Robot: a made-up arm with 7 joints.
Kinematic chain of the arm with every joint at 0, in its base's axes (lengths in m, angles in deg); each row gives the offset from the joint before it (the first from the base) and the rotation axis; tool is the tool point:
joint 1: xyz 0 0.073 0 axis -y
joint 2: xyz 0 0.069 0 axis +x
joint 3: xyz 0 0 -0.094 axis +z
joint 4: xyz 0 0 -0.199 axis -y
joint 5: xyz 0 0 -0.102 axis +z
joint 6: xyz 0 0 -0.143 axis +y
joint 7: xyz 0 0 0 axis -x
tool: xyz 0 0 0
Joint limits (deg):
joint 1: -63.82..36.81
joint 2: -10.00..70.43
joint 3: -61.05..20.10
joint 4: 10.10..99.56
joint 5: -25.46..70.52
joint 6: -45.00..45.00
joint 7: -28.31..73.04
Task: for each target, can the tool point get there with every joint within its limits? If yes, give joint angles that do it. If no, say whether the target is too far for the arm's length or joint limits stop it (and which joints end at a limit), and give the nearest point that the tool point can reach.
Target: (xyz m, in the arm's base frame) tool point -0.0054 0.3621 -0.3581
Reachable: yes | joints -42.15 33.10 9.00 77.58 35.25 23.66 -0.98
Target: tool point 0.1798 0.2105 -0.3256
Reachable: yes | joints -12.16 10.41 3.92 91.12 -2.86 37.95 33.03
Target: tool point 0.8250 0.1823 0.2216
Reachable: no: too far | nearest point 0.3750 0.1800 -0.0925 | short by 0.549 m
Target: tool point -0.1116 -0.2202 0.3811
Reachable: no: joint limits stop it (at a limit: joint 1, joint 2, joint 3, joint 4) | nearest point -0.1384 -0.1100 -0.1984 | short by 0.590 m
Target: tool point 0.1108 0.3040 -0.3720
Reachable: yes | joints -5.42 53.01 -52.57 77.54 4.63 -27.14 22.70
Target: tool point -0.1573 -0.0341 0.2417
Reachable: no: joint limits stop it (at a limit: joint 1, joint 2, joint 3, joint 4) | nearest point -0.1384 -0.1100 -0.1984 | short by 0.447 m
